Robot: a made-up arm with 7 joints. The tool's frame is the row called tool. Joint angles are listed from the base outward. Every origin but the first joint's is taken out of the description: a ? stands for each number. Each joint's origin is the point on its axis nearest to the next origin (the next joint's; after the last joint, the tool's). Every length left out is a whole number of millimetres.
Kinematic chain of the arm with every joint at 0, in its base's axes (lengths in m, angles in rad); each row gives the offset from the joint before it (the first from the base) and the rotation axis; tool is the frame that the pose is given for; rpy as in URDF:
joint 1: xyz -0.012 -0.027 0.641 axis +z
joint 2: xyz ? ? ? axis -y
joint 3: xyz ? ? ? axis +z
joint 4: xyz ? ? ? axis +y
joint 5: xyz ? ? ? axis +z
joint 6: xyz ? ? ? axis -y
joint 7: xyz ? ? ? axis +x
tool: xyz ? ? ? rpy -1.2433 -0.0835 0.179
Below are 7 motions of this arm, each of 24 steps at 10 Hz.
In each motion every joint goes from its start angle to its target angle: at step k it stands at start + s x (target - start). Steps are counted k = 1, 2, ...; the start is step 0. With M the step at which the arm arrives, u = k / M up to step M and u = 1 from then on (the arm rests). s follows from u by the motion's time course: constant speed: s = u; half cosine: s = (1 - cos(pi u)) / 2; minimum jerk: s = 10 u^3 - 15 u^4 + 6 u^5.
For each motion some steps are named. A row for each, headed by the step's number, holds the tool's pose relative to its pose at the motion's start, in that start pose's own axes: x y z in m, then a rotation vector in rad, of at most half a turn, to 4 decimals.
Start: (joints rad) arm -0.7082 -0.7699 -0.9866 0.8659 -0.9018 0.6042 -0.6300
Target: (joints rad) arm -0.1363 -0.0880 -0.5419 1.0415 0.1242 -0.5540 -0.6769
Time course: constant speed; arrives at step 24
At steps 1, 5, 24:
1: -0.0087 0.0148 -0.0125 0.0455 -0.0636 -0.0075
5: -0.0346 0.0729 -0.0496 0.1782 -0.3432 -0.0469
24: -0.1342 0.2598 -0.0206 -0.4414 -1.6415 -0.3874

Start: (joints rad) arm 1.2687 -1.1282 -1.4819 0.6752 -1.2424 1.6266 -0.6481
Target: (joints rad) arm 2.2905 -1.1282 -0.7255 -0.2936 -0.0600 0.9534 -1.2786
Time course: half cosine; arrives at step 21
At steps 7, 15, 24:
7: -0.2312 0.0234 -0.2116 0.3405 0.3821 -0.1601
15: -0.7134 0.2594 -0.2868 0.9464 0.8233 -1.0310
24: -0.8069 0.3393 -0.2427 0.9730 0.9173 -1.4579

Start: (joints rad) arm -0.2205 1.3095 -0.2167 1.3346 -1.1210 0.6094 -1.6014
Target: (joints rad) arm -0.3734 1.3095 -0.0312 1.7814 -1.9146 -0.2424 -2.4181
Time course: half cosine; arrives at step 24
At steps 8, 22, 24:
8: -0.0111 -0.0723 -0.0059 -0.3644 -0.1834 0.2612
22: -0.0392 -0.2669 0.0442 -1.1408 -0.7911 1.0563
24: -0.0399 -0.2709 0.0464 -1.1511 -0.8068 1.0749

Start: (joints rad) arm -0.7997 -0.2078 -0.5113 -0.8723 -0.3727 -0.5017 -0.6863
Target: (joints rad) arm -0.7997 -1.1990 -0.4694 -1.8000 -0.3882 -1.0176 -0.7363
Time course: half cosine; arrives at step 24
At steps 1, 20, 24:
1: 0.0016 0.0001 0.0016 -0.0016 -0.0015 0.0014
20: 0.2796 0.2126 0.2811 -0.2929 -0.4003 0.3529
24: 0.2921 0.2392 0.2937 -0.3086 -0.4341 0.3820

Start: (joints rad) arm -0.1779 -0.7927 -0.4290 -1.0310 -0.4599 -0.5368 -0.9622
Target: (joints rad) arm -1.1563 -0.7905 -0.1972 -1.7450 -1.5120 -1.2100 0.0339
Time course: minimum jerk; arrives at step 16
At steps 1, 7, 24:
1: -0.0003 0.0009 -0.0003 0.0049 0.0025 0.0015
7: -0.0567 0.1460 -0.0040 0.8801 0.4648 0.1158
24: -0.1045 0.3256 0.1320 2.2909 1.1676 -0.4480

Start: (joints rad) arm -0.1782 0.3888 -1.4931 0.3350 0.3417 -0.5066 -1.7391
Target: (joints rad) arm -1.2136 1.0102 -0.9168 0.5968 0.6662 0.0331 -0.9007
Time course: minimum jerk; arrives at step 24
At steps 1, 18, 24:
1: -0.0002 0.0003 0.0002 0.0008 0.0006 -0.0005
18: -0.2255 0.1523 0.5399 0.5456 0.8390 -0.8796
24: -0.2263 0.1266 0.6189 0.5288 0.9142 -0.9898

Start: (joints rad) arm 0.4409 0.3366 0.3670 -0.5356 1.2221 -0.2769 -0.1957
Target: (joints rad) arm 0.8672 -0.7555 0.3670 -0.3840 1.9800 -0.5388 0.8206
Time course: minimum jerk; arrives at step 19
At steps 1, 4, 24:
1: -0.0002 0.0003 -0.0013 0.0027 -0.0015 -0.0003
4: -0.0103 0.0147 -0.0658 0.1342 -0.0740 -0.0123
24: 0.2520 0.5447 -0.6910 1.6984 -1.3355 0.2741

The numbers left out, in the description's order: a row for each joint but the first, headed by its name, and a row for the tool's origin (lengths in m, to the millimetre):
joint 2: 0.024 -0.052 0
joint 3: -0.027 0 0.459
joint 4: -0.004 0.045 0
joint 5: -0.018 0 0.35
joint 6: -0.014 -0.128 0
joint 7: 0.013 0 0.093
tool: 0 0.008 -0.012

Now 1 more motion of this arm.
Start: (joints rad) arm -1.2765 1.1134 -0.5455 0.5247 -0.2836 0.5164 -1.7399
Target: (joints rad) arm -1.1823 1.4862 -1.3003 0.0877 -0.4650 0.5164 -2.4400
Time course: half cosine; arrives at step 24
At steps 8, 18, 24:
8: -0.1092 0.0944 0.0113 -0.0479 0.1361 0.2477
18: -0.3530 0.2315 0.1163 -0.1320 0.1820 0.9463
24: -0.4005 0.2438 0.1487 -0.1454 0.1265 1.1201

